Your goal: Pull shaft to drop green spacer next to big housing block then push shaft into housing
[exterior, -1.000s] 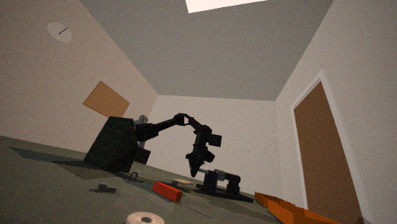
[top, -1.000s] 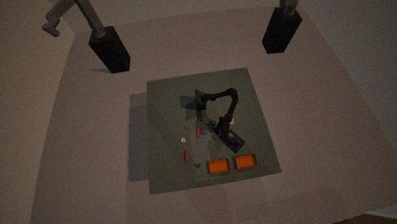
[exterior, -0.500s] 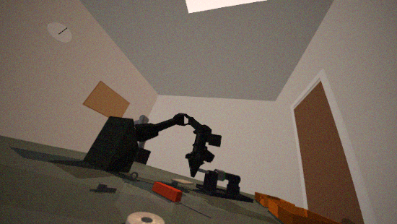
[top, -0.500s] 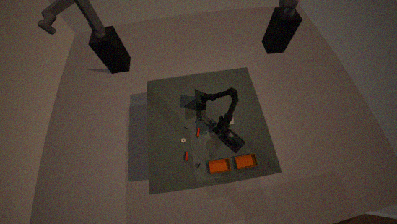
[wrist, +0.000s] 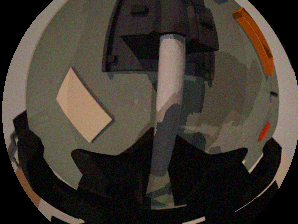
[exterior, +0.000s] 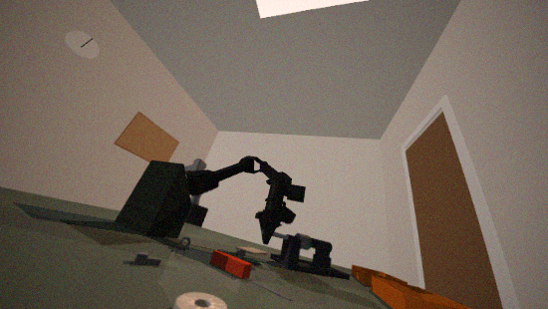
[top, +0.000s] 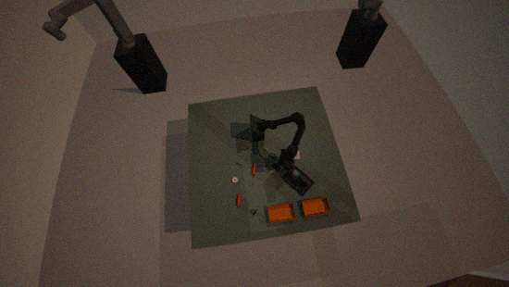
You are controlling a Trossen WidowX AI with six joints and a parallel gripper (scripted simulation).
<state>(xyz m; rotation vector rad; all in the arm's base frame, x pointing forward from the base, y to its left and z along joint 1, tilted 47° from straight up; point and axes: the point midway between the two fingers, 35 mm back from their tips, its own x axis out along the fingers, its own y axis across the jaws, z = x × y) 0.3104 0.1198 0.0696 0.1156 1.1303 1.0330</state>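
The grey shaft is 7 cm ahead of my gripper tip, 5 cm to the left of it and 3 cm above it. Round my gripper tip: white ring: 7 cm ahead, 39 cm to the right, 4 cm below; then beige card: 8 cm behind, 11 cm to the left, 4 cm below; then greenish spacer: 12 cm ahead, 10 cm to the left, 3 cm above.
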